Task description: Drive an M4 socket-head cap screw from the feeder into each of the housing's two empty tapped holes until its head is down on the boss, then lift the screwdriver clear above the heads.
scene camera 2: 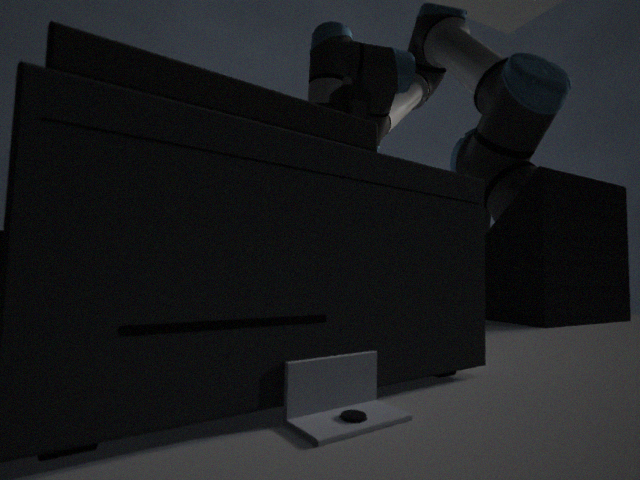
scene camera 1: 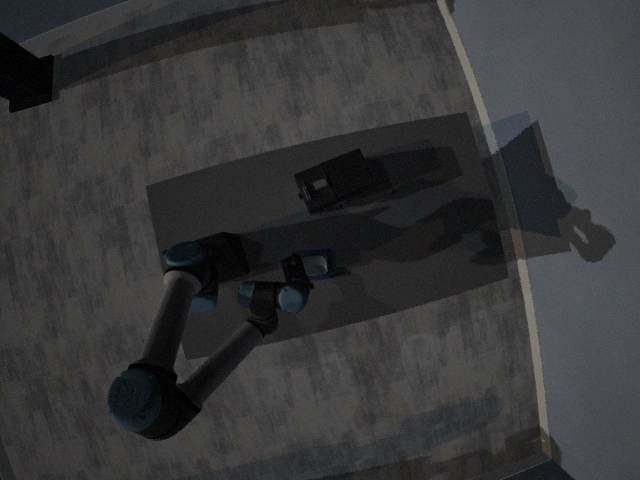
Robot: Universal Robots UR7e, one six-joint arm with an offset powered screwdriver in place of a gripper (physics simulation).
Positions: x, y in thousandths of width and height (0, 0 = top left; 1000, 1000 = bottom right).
Scene:
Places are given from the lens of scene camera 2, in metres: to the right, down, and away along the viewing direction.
screw feeder (scene camera 2: 173, 480): -0.08, 0.00, 0.15

